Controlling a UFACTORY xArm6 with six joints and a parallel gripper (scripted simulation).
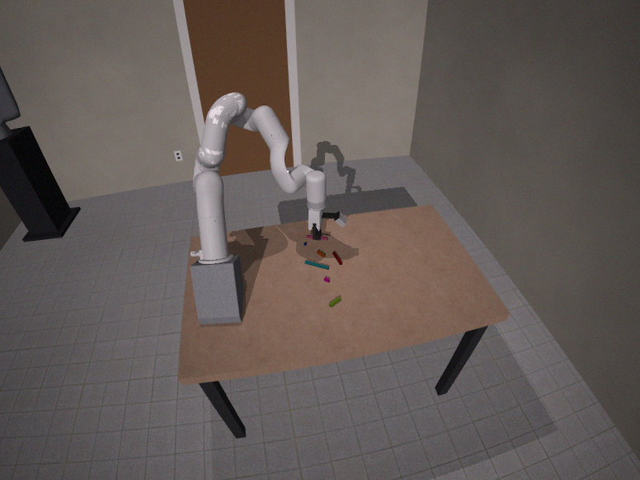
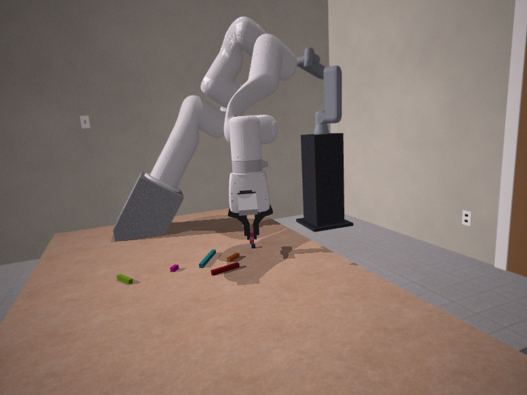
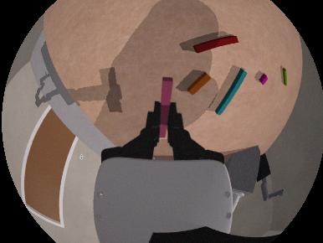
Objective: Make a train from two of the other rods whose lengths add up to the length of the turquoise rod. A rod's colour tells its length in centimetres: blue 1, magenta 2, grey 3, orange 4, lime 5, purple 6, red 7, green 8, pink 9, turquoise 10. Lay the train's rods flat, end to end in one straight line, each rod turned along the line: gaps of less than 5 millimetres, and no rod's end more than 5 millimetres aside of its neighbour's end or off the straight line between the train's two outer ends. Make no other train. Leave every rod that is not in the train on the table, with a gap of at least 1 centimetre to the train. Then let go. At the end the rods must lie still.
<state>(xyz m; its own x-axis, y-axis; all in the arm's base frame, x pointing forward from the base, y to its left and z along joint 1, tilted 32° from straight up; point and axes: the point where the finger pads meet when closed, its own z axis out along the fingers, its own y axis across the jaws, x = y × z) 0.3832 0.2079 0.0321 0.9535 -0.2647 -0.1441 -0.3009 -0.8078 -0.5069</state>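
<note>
The blue rod lies 60 mm below my hand, 50 mm behind it and 20 mm to the left of it. The rest, counted from my hand: red rod 90 mm to the right, 70 mm ahead, 60 mm below; pink rod 20 mm below; orange rod 60 mm below, 50 mm to the right, 10 mm ahead.
</note>
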